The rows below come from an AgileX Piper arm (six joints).
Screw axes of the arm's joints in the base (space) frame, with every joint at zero. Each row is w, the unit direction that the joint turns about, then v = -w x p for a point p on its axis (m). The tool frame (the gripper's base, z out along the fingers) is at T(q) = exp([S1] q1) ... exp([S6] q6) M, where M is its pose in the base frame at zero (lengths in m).
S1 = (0, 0, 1, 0.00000, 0.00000, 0.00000)
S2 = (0, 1, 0, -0.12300, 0.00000, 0.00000)
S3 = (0, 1, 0, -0.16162, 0.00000, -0.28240)
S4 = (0.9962, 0, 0.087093, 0.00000, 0.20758, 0.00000)
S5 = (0, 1, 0, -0.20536, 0.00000, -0.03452)
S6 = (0.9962, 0, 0.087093, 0.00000, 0.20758, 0.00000)
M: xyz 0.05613 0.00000 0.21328 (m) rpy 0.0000 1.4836 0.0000 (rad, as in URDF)
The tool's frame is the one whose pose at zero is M.
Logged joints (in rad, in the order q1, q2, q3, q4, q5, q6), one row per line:
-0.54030, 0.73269, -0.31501, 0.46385, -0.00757, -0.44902
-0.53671, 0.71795, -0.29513, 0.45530, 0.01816, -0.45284
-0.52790, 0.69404, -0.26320, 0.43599, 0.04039, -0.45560
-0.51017, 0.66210, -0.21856, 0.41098, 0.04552, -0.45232
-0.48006, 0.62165, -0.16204, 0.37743, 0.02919, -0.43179
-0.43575, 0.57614, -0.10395, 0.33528, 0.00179, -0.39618
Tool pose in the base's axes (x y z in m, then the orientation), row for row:
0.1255, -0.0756, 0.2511, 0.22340, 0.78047, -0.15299, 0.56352
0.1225, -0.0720, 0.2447, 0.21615, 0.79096, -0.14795, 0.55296
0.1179, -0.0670, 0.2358, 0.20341, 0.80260, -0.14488, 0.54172
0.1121, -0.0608, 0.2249, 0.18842, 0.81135, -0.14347, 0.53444
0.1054, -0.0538, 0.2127, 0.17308, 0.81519, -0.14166, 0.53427
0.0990, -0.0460, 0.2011, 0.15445, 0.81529, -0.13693, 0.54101
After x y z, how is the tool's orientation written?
As a quaternion, x y z w.
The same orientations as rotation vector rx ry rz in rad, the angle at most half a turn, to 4 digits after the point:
0.5258, 1.8369, -0.3601
0.5110, 1.8699, -0.3498
0.4832, 1.9065, -0.3441
0.4490, 1.9332, -0.3419
0.4124, 1.9425, -0.3376
0.3670, 1.9372, -0.3254

